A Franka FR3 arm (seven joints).
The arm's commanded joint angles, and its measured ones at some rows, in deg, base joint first. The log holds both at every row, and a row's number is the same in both.
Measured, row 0:
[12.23, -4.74, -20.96, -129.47, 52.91, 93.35, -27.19]
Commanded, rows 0 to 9:
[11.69, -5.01, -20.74, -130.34, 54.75, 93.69, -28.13]
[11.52, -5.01, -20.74, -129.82, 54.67, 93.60, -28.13]
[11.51, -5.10, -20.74, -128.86, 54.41, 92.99, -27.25]
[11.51, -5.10, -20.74, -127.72, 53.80, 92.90, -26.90]
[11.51, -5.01, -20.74, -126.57, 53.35, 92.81, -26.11]
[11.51, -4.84, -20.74, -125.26, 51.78, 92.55, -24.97]
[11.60, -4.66, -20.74, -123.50, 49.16, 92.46, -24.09]
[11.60, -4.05, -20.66, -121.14, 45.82, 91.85, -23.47]
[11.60, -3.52, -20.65, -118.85, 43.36, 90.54, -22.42]
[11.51, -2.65, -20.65, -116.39, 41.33, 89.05, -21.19]
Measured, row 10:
[12.21, -4.71, -20.99, -123.23, 47.08, 92.84, -24.59]
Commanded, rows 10 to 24:
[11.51, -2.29, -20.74, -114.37, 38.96, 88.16, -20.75]
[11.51, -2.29, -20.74, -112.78, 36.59, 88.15, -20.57]
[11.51, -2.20, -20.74, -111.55, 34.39, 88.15, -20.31]
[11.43, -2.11, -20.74, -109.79, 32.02, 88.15, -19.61]
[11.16, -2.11, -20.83, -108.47, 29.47, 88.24, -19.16]
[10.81, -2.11, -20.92, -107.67, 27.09, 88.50, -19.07]
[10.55, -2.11, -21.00, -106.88, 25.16, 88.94, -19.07]
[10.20, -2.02, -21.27, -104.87, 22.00, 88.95, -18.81]
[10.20, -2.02, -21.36, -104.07, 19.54, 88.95, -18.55]
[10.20, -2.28, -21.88, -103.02, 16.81, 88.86, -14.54]
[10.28, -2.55, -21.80, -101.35, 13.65, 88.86, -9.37]
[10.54, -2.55, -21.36, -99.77, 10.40, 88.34, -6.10]
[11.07, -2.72, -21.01, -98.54, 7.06, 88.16, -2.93]
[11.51, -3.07, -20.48, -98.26, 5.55, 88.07, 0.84]
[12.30, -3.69, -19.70, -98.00, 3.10, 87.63, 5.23]
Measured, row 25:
[11.01, -3.55, -21.16, -100.13, 7.88, 89.62, -3.19]
